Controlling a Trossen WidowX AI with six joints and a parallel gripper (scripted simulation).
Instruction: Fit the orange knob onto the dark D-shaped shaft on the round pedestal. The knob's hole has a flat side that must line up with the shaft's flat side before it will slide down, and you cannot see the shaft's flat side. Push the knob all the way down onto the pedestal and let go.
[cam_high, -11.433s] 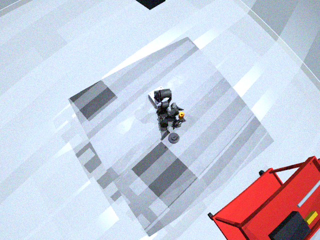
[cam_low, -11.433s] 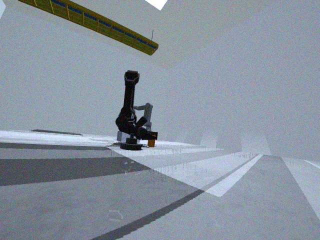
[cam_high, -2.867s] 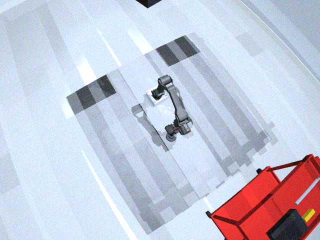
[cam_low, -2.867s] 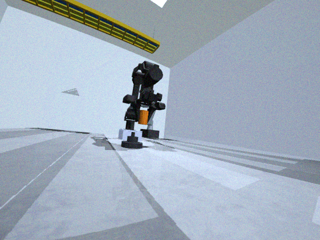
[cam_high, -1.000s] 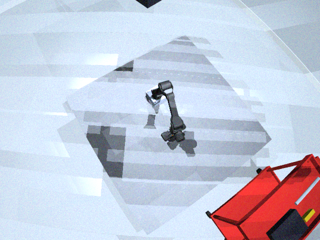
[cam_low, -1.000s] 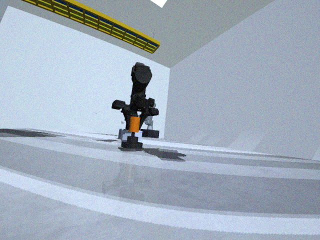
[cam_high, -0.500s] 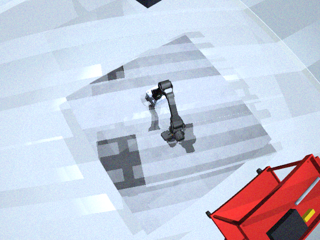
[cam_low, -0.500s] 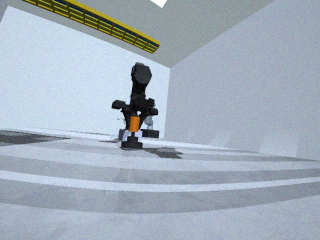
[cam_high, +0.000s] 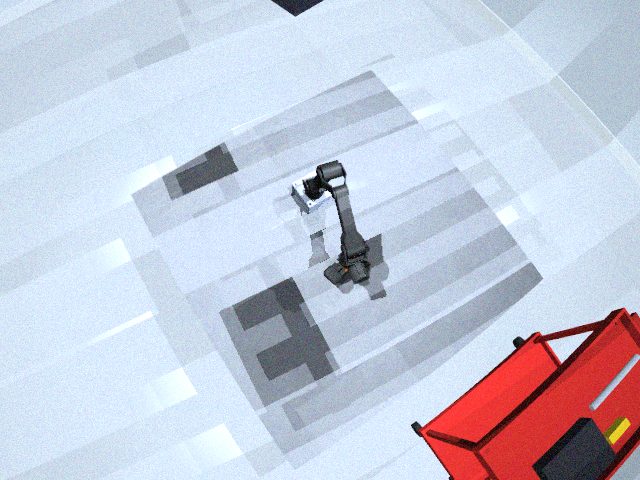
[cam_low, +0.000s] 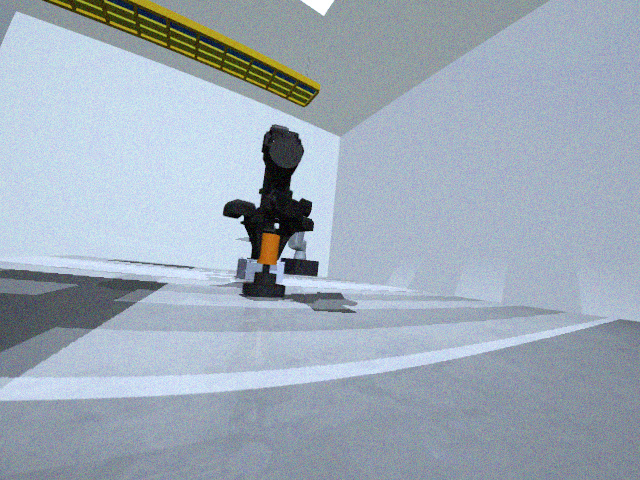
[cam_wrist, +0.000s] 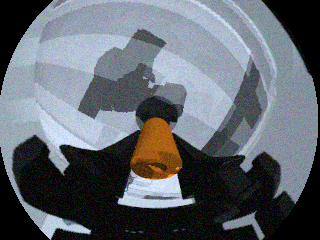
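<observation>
The dark pedestal lies 40 mm below my gripper tip. The rest, counted from my gripper tip: orange knob: 20 mm above.
</observation>
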